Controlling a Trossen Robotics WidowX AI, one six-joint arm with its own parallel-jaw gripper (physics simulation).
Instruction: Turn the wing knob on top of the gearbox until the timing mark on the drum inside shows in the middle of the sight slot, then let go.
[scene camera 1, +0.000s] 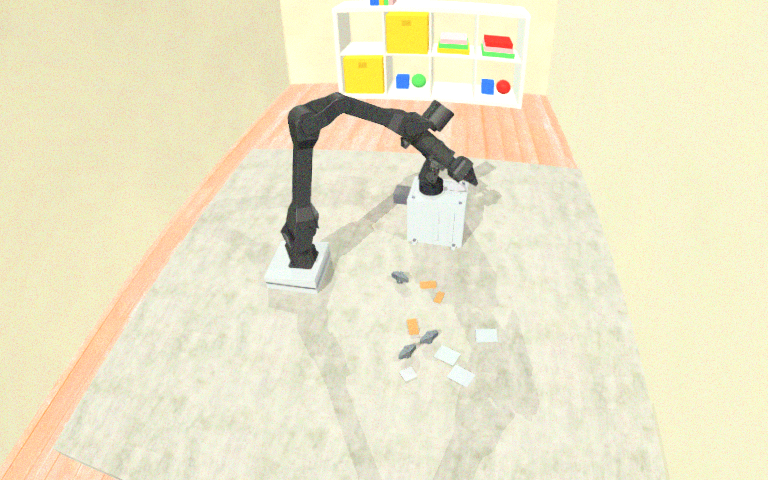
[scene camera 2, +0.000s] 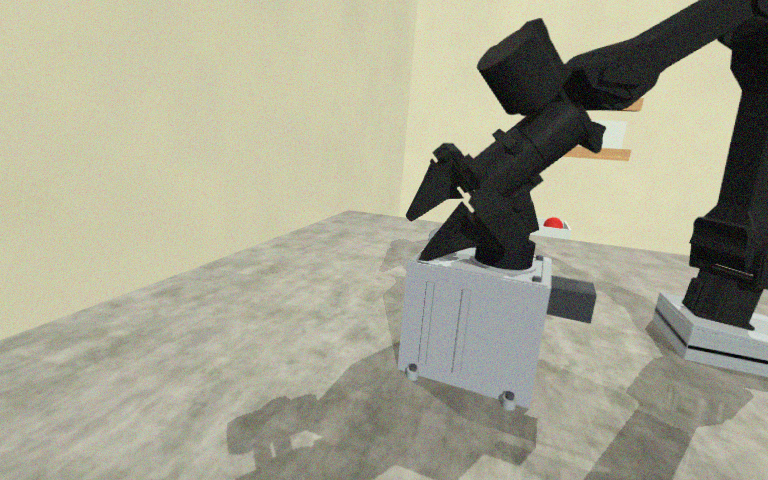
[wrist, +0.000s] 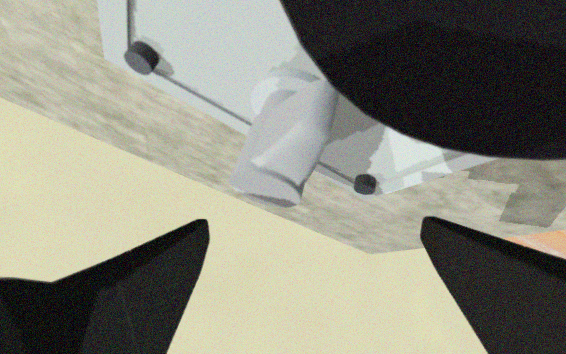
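Pixels of known places: gripper, between the fingertips: (scene camera 1: 469, 179) (scene camera 2: 414, 236) (wrist: 314, 228); arm's base, origin of its link: (scene camera 1: 303, 259) (scene camera 2: 715, 315).
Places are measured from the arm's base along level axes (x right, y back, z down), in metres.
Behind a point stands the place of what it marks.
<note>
The pale gearbox (scene camera 1: 436, 217) @(x -0.164, y -0.313, z -0.049 m) (scene camera 2: 472, 333) @(x -0.288, y -0.307, z -0.021 m) (wrist: 210, 65) @(x -0.200, y -0.361, z -0.088 m) stands on the mat. A pale grey wing knob (scene camera 1: 456, 186) @(x -0.218, y -0.357, z -0.115 m) (scene camera 2: 432, 233) @(x -0.232, y -0.375, z -0.111 m) (wrist: 287, 145) @(x -0.223, y -0.339, z -0.116 m) sits on its top near one edge; the scene views show it mostly hidden by the fingers. My gripper (scene camera 1: 472, 180) @(x -0.262, y -0.389, z -0.111 m) (scene camera 2: 415, 238) @(x -0.262, y -0.389, z -0.111 m) (wrist: 314, 228) @(x -0.262, y -0.389, z -0.111 m) is open and empty, tilted down over the gearbox top. In the wrist view the knob lies sideways within the span of the fingertips but above their line, apart from both. In scene camera 2 the lower finger is close to the top edge. The sight slot, drum and timing mark cannot be made out.
A black round housing (scene camera 1: 431, 186) @(x -0.204, y -0.293, z -0.116 m) (scene camera 2: 504, 255) @(x -0.261, y -0.287, z -0.106 m) (wrist: 440, 90) rises from the gearbox top, close under the gripper. A dark block (scene camera 1: 400, 194) @(x -0.211, y -0.211, z -0.077 m) (scene camera 2: 572, 298) @(x -0.253, y -0.213, z -0.070 m) sticks out of the gearbox's side. Orange pieces (scene camera 1: 428, 284) @(x -0.011, y -0.316, z 0.042 m), grey pieces (scene camera 1: 399, 276) @(x -0.007, y -0.245, z 0.022 m) and white tiles (scene camera 1: 486, 335) @(x 0.124, y -0.470, z 0.046 m) lie on the mat.
</note>
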